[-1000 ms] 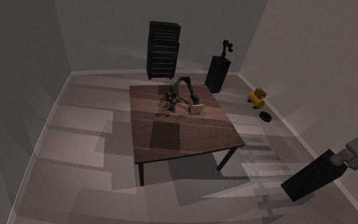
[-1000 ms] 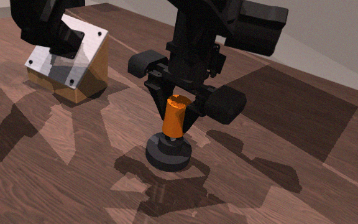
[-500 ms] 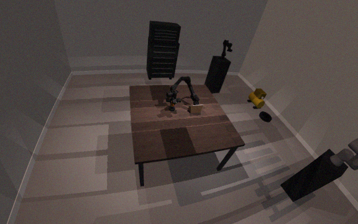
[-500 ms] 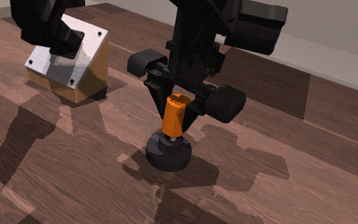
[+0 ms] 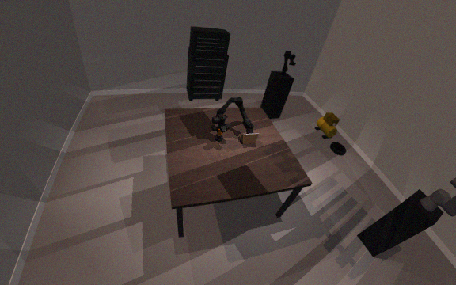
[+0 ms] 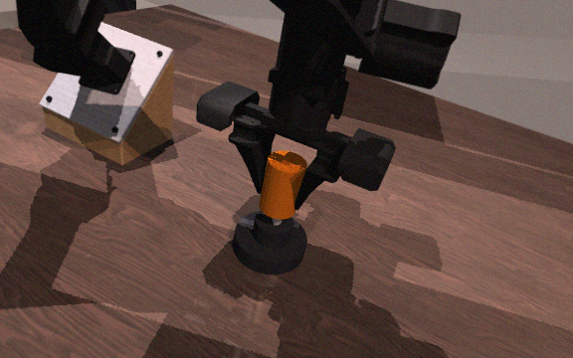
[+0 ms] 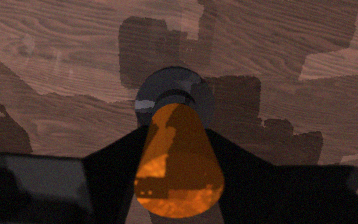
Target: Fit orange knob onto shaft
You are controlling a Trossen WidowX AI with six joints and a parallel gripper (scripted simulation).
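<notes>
Now: the orange knob 30 mm above my gripper tip. From my gripper tip the other things lie so: round dark pedestal: 40 mm below.
</notes>
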